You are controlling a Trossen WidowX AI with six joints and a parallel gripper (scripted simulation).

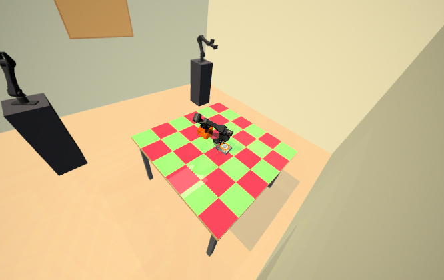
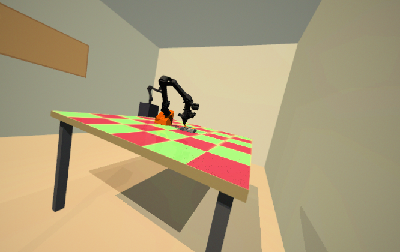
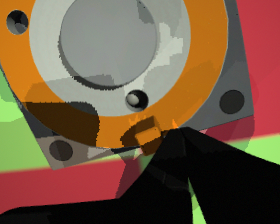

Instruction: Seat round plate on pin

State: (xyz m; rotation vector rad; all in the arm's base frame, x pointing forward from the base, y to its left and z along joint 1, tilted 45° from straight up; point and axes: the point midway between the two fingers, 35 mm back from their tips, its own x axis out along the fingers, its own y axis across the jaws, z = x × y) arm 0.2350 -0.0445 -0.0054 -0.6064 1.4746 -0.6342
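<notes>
Now: gripper tip 2 cm short of the round plate, 2 cm to the right of it and 1 cm above it. The rest, counted from my gripper tip: grey square base: 5 cm ahead, 2 cm to the left, 2 cm below.
</notes>
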